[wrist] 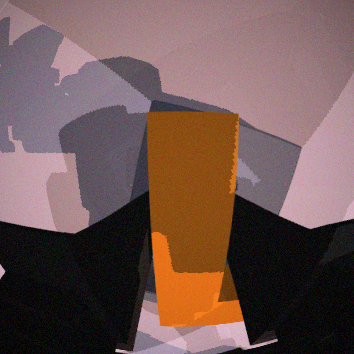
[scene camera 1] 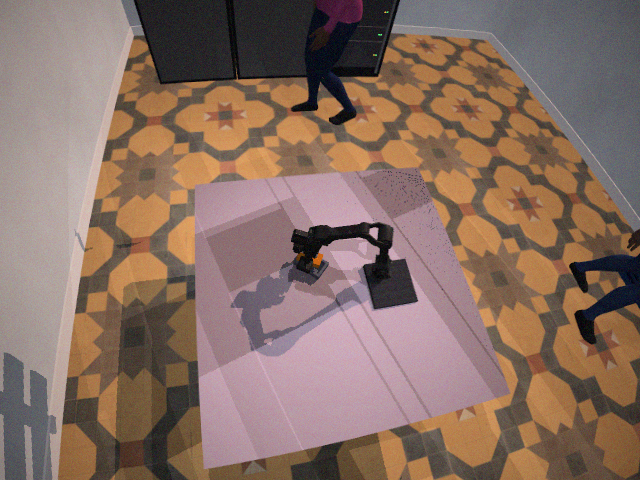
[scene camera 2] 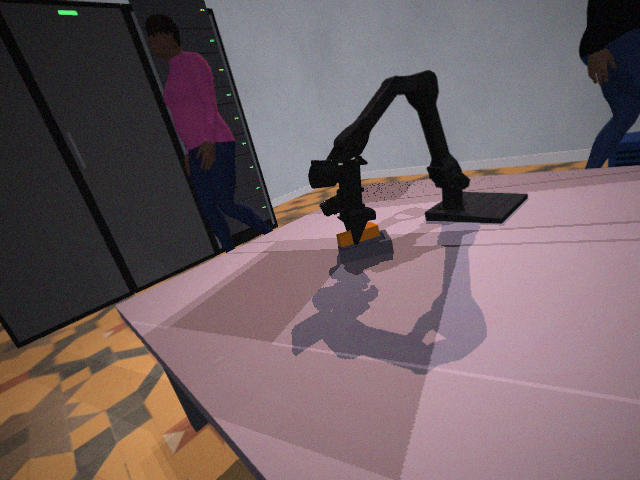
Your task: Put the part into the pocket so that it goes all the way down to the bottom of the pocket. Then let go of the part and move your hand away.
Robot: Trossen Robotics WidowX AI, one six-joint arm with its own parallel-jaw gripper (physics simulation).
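Frame: origin at the arm's base, x ahead, y left, z up, level; metres.
Where they show: gripper, fingertip midpoint: (wrist: 186, 195) (scene camera 1: 305, 260) (scene camera 2: 354, 243); arm's base, origin of the base link: (scene camera 1: 380, 273) (scene camera 2: 452, 206).
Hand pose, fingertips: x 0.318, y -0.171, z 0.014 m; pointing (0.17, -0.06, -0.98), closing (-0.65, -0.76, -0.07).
Things, the pixels of their top centre, and the offset from my fingertips. Level surfaces: height alone.
- orange part, middle of its top: (wrist: 225, 260) (scene camera 2: 354, 227) (scene camera 1: 310, 255) 0.022 m back, 0.002 m right, 0.035 m up
- dark grey block with the pocket, middle of its top: (wrist: 198, 238) (scene camera 2: 362, 239) (scene camera 1: 311, 261) 0.026 m back, 0.012 m left, 0.001 m down
- pink table top, its level: 0.038 m down
The orange part (scene camera 1: 317, 259) (scene camera 2: 368, 231) (wrist: 192, 175) is held between the black fingers of my gripper (scene camera 1: 309, 265) (scene camera 2: 356, 238) (wrist: 186, 195), which is shut on it. The dark grey block with the pocket (scene camera 1: 321, 270) (scene camera 2: 367, 251) (wrist: 267, 165) is directly below. In scene camera 2 much of the part stands above the block's rim; its lower end is hidden. In the wrist view the block's edges run at a slant to the part's sides. The part and fingers cover most of the pocket opening, so the part's depth in it cannot be told.
The arm's black base plate (scene camera 1: 395, 291) (scene camera 2: 496, 206) stands on the pink table top (scene camera 1: 330, 392) (scene camera 2: 516, 320), beside the block. Dark cabinets (scene camera 1: 191, 41) (scene camera 2: 67, 155) and a person in pink (scene camera 1: 330, 56) (scene camera 2: 193, 103) are beyond the table. Another person (scene camera 1: 615, 289) (scene camera 2: 615, 77) is off to the right.
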